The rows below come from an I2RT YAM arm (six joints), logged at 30 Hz.
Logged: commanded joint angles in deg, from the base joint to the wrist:
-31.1, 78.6, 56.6, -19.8, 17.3, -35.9
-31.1, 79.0, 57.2, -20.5, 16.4, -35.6
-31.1, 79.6, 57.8, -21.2, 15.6, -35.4
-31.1, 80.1, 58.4, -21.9, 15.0, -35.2
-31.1, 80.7, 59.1, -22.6, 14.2, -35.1
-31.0, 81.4, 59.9, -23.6, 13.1, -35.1
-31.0, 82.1, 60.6, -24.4, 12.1, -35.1
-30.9, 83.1, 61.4, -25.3, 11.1, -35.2
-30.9, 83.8, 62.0, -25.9, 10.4, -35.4
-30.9, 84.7, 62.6, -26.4, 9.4, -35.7
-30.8, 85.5, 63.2, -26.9, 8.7, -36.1
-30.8, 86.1, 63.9, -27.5, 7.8, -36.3
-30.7, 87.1, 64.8, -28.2, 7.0, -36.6
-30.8, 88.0, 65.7, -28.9, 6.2, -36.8
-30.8, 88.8, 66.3, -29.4, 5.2, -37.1
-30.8, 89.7, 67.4, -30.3, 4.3, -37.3
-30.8, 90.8, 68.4, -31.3, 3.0, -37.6
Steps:
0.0, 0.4, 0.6, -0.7, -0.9, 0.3
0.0, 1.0, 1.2, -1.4, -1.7, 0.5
0.0, 1.5, 1.8, -2.1, -2.3, 0.7
0.0, 2.1, 2.5, -2.8, -3.1, 0.8
0.1, 2.8, 3.3, -3.8, -4.2, 0.8
0.1, 3.5, 4.0, -4.6, -5.2, 0.8
0.2, 4.5, 4.8, -5.5, -6.2, 0.7
0.2, 5.2, 5.4, -6.1, -6.9, 0.5
0.2, 6.1, 6.0, -6.6, -7.9, 0.2
0.3, 6.9, 6.6, -7.1, -8.6, -0.2
0.3, 7.5, 7.3, -7.7, -9.5, -0.4
0.4, 8.5, 8.2, -8.4, -10.3, -0.7
0.3, 9.4, 9.1, -9.1, -11.1, -0.9
0.3, 10.2, 9.7, -9.6, -12.1, -1.2
0.3, 11.1, 10.8, -10.5, -13.0, -1.4
0.3, 12.2, 11.8, -11.5, -14.3, -1.7

